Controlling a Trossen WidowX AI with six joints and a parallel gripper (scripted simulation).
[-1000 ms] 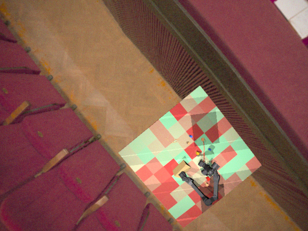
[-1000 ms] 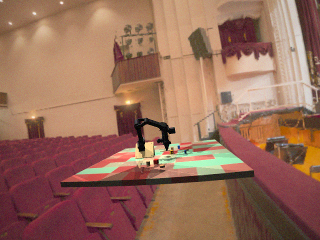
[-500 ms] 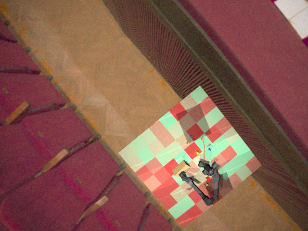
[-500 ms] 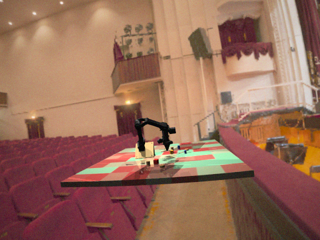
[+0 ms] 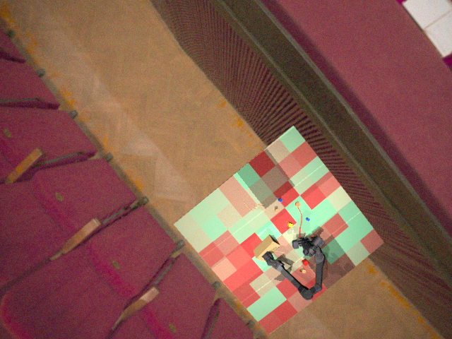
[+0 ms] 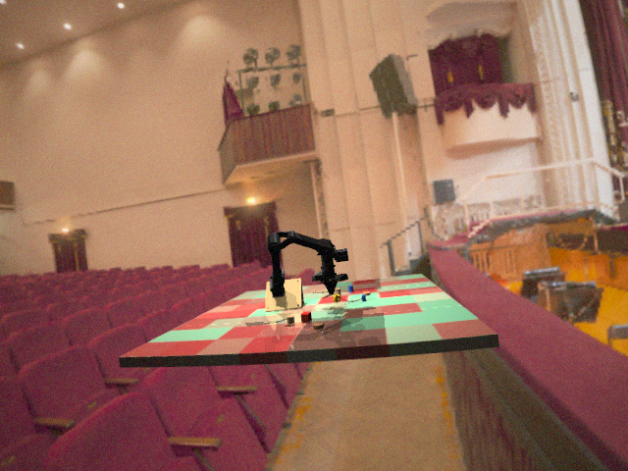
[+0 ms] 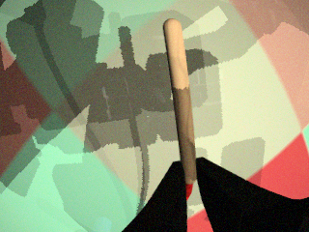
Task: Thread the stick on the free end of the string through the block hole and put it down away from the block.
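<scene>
Now: gripper tip 10 mm to the left of the thin wooden stick and 10 mm past it. The rest, counted from my gripper tip: red cube (210 mm to the right, 120 mm behind, 40 mm below); then round wooden button (190 mm ahead, 180 mm to the left, 50 mm below); then yellow cube (110 mm to the left, 40 mm below, 30 mm ahead).
</scene>
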